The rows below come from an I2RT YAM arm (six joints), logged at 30 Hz.
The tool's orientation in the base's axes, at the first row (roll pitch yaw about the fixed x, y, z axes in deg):
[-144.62, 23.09, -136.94]
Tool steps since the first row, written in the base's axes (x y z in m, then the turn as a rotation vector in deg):
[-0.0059, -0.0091, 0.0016, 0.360, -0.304, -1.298]
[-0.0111, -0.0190, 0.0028, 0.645, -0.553, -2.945]
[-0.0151, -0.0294, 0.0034, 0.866, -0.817, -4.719]
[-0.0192, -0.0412, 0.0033, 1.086, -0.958, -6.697]
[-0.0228, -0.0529, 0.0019, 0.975, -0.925, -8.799]
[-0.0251, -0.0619, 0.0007, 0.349, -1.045, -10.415]
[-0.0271, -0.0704, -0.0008, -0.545, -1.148, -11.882]
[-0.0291, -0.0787, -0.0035, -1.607, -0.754, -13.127]
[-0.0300, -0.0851, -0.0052, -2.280, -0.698, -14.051]
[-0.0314, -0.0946, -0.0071, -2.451, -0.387, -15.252]
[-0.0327, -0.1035, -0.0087, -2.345, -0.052, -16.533]
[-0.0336, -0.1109, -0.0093, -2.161, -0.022, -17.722]
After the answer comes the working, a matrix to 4 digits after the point.
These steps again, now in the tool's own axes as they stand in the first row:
[0.0091, -0.0054, -0.0030, 0.458, 0.322, 1.262]
[0.0183, -0.0114, -0.0052, 1.069, 0.901, 2.728]
[0.0273, -0.0180, -0.0060, 1.782, 1.562, 4.251]
[0.0375, -0.0252, -0.0061, 2.498, 2.423, 5.902]
[0.0478, -0.0318, -0.0049, 3.376, 3.611, 7.402]
[0.0555, -0.0370, -0.0036, 4.506, 4.626, 8.245]
[0.0627, -0.0418, -0.0020, 5.747, 5.680, 8.804]
[0.0704, -0.0458, 0.0004, 6.702, 7.054, 8.989]
[0.0757, -0.0494, 0.0025, 7.481, 7.851, 9.247]
[0.0833, -0.0550, 0.0049, 7.872, 8.791, 9.977]
[0.0904, -0.0603, 0.0071, 8.093, 9.683, 10.936]
[0.0959, -0.0652, 0.0085, 8.416, 10.267, 11.937]

The tool's axes in the first row as the columns of a matrix, in the base's axes (rounded; the answer above uses it unrounded):
[-0.6721, -0.3908, 0.6289]
[-0.6281, 0.7507, -0.2047]
[-0.3922, -0.5326, -0.7500]

